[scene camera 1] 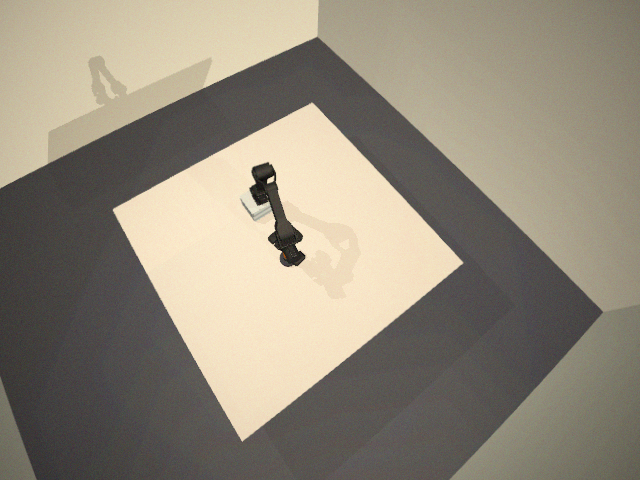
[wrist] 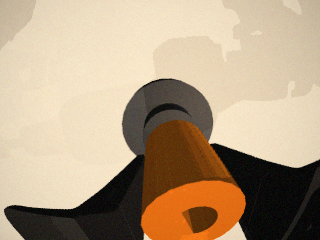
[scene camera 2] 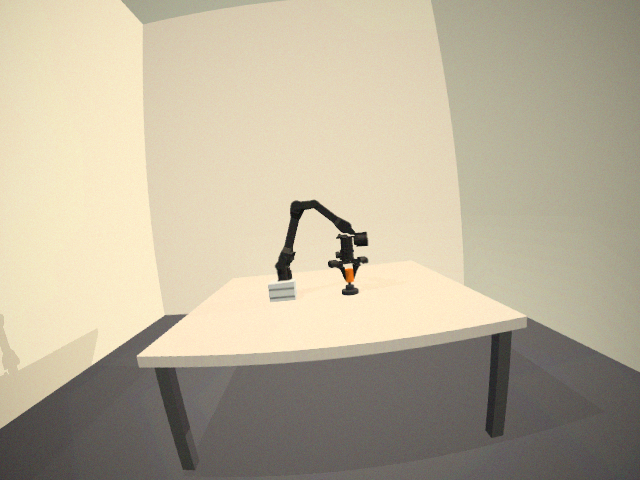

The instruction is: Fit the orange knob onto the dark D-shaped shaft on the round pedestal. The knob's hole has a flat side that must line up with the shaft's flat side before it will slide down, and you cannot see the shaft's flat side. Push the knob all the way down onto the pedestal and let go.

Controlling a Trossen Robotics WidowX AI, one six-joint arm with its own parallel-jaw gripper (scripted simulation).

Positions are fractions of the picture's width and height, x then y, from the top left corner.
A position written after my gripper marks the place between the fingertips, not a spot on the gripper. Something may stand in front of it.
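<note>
There is an orange knob in my grip, and the gripper that holds it is my own (wrist: 0.55,0.65). I can also see a round pedestal (wrist: 0.50,0.42).
</note>
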